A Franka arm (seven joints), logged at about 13 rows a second.
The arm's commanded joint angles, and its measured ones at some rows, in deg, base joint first. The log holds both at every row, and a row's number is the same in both.
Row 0, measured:
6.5, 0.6, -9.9, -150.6, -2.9, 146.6, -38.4
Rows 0 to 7, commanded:
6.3, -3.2, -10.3, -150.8, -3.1, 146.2, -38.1
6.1, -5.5, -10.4, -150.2, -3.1, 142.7, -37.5
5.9, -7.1, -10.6, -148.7, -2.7, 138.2, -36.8
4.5, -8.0, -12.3, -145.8, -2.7, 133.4, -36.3
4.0, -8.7, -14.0, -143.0, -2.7, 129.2, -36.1
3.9, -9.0, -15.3, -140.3, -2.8, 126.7, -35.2
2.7, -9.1, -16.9, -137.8, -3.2, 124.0, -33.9
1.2, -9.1, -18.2, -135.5, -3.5, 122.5, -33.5
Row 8, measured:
3.1, -9.0, -16.3, -139.7, -2.8, 126.3, -35.4
